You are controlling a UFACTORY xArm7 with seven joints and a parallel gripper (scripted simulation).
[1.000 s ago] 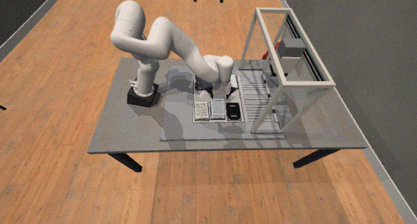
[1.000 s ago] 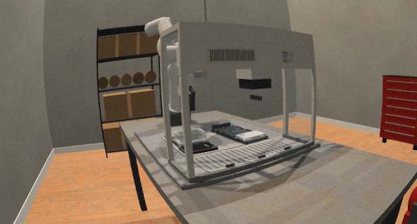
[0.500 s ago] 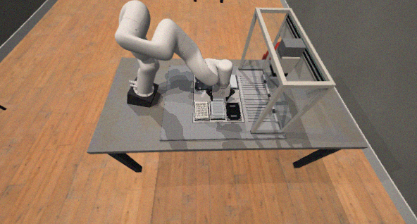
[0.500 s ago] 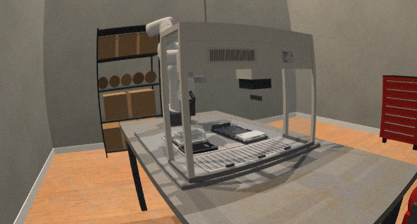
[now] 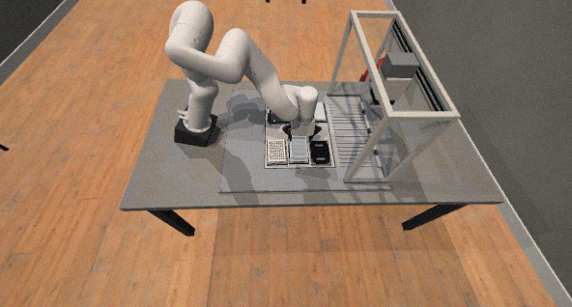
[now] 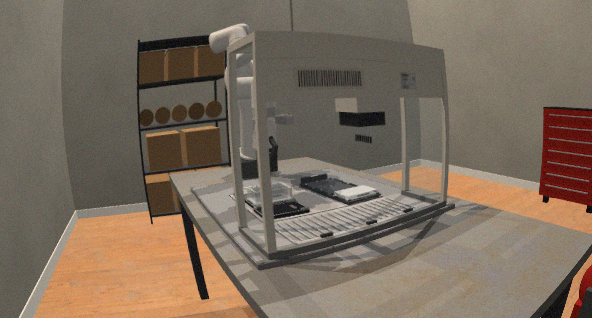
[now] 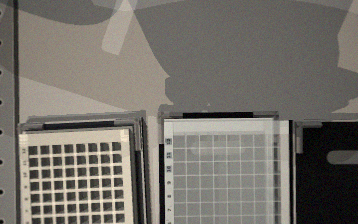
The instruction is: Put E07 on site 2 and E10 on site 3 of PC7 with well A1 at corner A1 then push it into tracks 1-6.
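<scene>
Right now my hand is 9 cm above the deep-well block E07. Round my hand: nest (12 cm below, 11 cm ahead, 1 cm to the right); then dark plate carrier PC7 (25 cm to the left, 11 cm below, 1 cm ahead); then frame post (41 cm ahead, 16 cm to the right, 13 cm above).
</scene>
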